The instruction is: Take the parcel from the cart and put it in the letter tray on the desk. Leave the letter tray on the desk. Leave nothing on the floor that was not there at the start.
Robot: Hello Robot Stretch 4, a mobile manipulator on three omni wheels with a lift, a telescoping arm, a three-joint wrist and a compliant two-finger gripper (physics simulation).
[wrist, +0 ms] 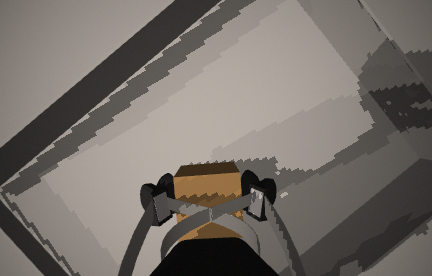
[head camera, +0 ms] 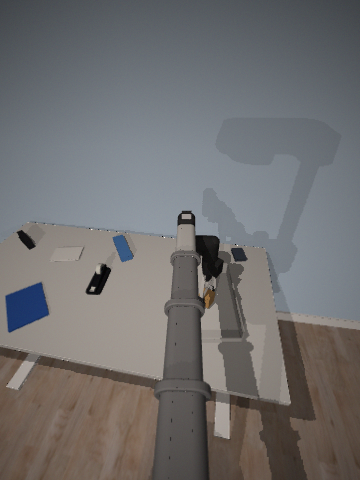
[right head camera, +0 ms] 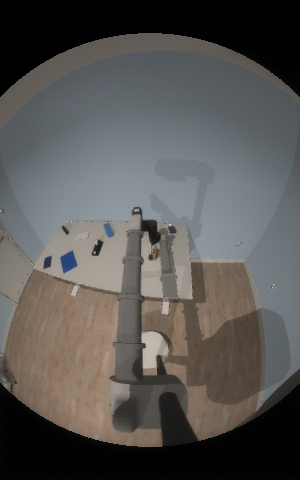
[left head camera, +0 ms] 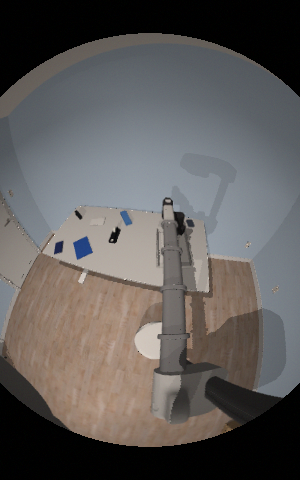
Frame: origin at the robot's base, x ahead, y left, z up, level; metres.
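Seen in the pictures: gripper, fingertip midpoint: (wrist: 208,187) (head camera: 205,300) (right head camera: 152,255); robot's base, link origin: (right head camera: 147,348) (left head camera: 154,339).
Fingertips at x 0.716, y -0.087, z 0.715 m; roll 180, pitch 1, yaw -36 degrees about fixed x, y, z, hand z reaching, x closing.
Observation:
Pixels of each thing's top centre, then the offset from my fingertips to it. "*": a spot on its surface instead. Level surfaces: height alone.
- orange-brown parcel, top centre: (wrist: 209,207) (head camera: 206,293) (right head camera: 153,251) dx -0.001, dy -0.003, dz +0.051 m
- letter tray, top centre: (wrist: 210,192) (head camera: 204,292) (right head camera: 152,251) (left head camera: 172,242) dx +0.006, dy +0.006, dz +0.048 m
- pale desk, surface height: dz -0.022 m
- blue square, surface spot: (head camera: 27,306) * dx -0.045, dy +0.765, dz -0.014 m
- black tape dispenser, top centre: (head camera: 95,271) (left head camera: 112,230) (right head camera: 94,243) dx +0.115, dy +0.503, dz +0.048 m
- blue block, top centre: (head camera: 121,245) (left head camera: 125,216) (right head camera: 107,228) dx +0.352, dy +0.444, dz +0.008 m
- white pad, top centre: (head camera: 67,253) (left head camera: 96,220) (right head camera: 81,234) dx +0.301, dy +0.738, dz -0.012 m
- black item, top centre: (head camera: 23,235) dx +0.396, dy +1.021, dz +0.032 m
- small dark item, top centre: (head camera: 238,253) dx +0.320, dy -0.197, dz -0.004 m
The orange-brown parcel (head camera: 209,299) (right head camera: 155,254) (wrist: 207,185) is held between the two fingertips of my gripper (head camera: 208,290) (wrist: 208,187), which is shut on it. In the wrist view the parcel shows at the bottom middle, over the inside of the letter tray (head camera: 231,305) (left head camera: 158,247) (wrist: 100,80). The parcel looks to be above the tray floor; the exact gap is hard to tell. The tray stands on the right part of the pale desk (head camera: 135,325) (left head camera: 140,265) (right head camera: 100,272). The arm hides part of the tray in the head view. I cannot make out the cart.
On the desk are a blue square (head camera: 27,306), a black tape dispenser (head camera: 98,281), a blue block (head camera: 123,248), a white pad (head camera: 67,254), a black item (head camera: 26,239) and a small dark item (head camera: 239,254) behind the tray. A white round stool (left head camera: 147,341) (right head camera: 155,349) stands before the desk.

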